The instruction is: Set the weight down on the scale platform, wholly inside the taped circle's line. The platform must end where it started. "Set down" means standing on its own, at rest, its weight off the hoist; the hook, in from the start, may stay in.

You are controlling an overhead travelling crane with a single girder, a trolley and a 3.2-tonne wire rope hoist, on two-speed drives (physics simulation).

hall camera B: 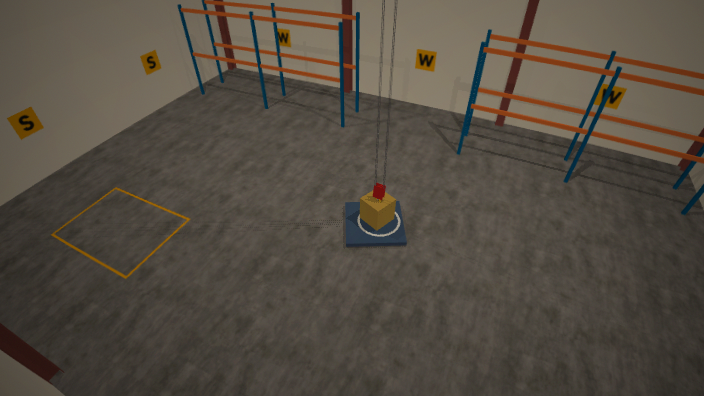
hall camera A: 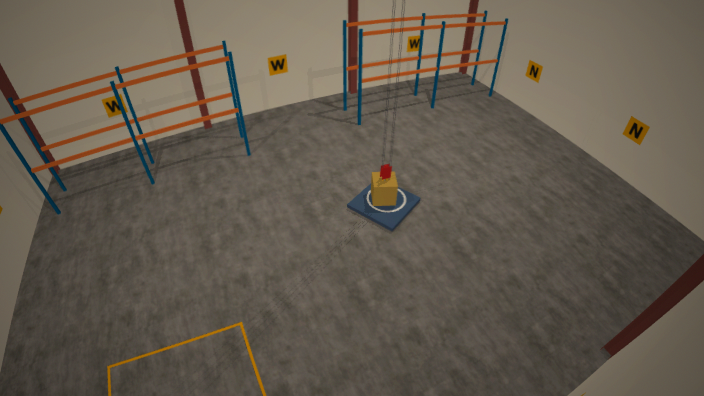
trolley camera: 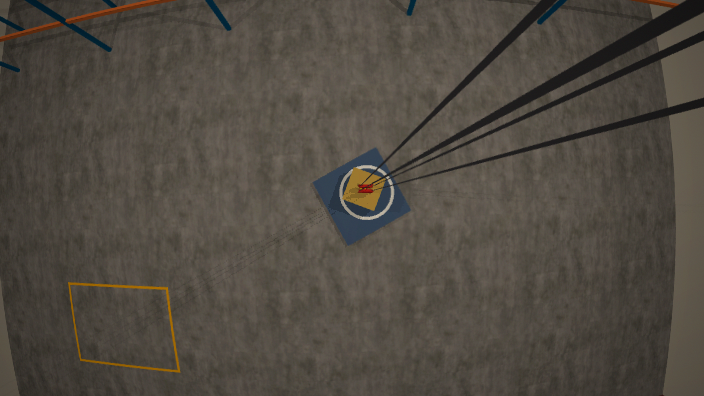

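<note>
The yellow weight is upright over the blue scale platform. The white taped circle shows around it. In the trolley view the weight's top lies within the ring, with one corner close to the line at the upper left. The red hook block sits right above the weight's top, hooked to it, and the ropes look straight. The weight's bottom edges are partly hidden; whether it bears fully on the platform I cannot tell.
A yellow floor outline lies well away from the platform. Blue and orange racks stand along the W wall, and another rack stands there too.
</note>
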